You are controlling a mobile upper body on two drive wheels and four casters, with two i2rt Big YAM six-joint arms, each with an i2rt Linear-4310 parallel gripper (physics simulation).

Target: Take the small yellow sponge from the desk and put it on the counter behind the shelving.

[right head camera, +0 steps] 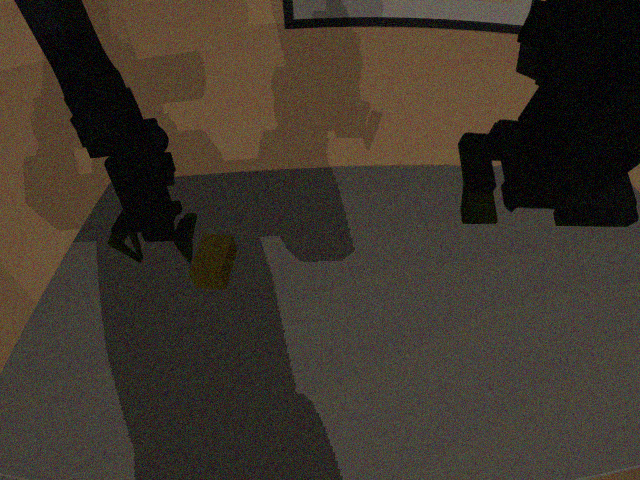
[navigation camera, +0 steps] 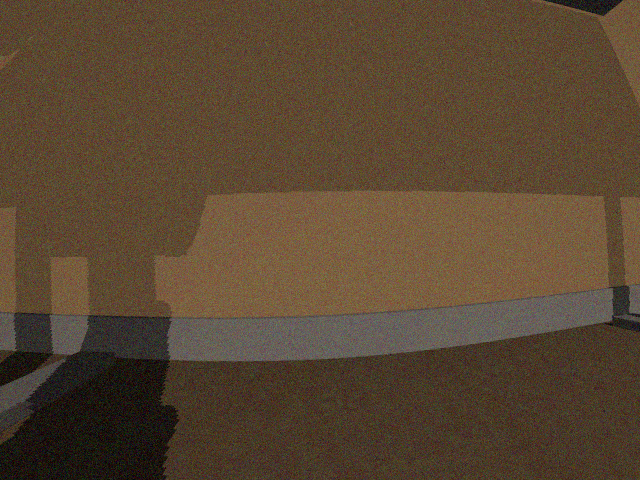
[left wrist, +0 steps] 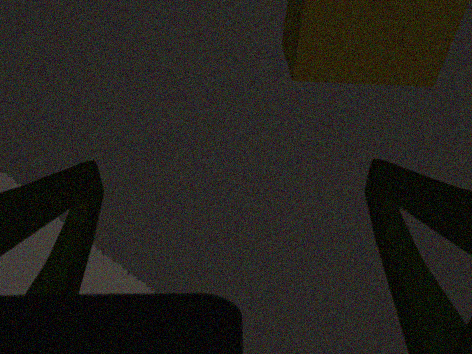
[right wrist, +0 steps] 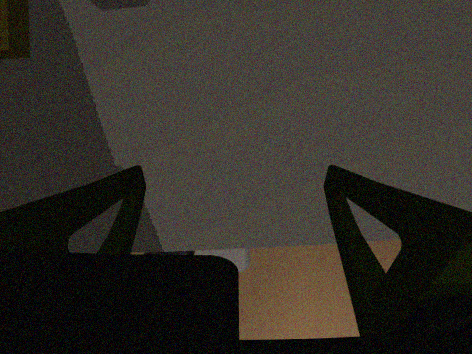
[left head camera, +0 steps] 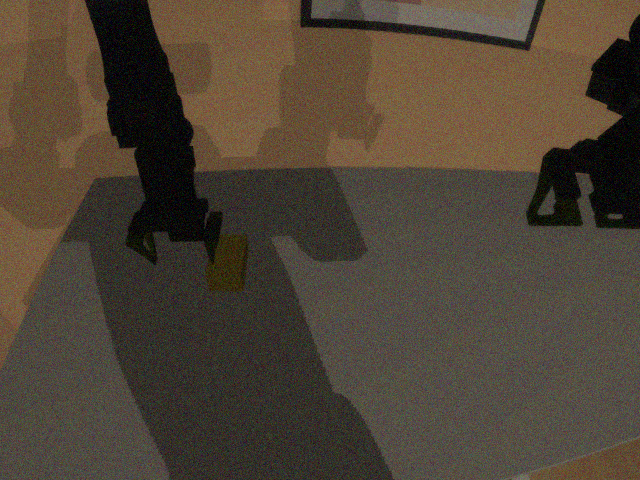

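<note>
The yellow sponge lies on the grey desk, in shadow. It also shows at the top right of the left wrist view and at the top left corner of the right wrist view. My left gripper is open and empty. It is to the left of the sponge in both head views, its right-hand finger close to the sponge's left side. My right gripper is open and empty, far to the right of the sponge. The counter and the shelving do not show.
A black-framed picture hangs on the tan wall behind the desk. In the navigation view, a pale baseboard runs above the brown floor. Dark arm shadows fall across the desk and wall.
</note>
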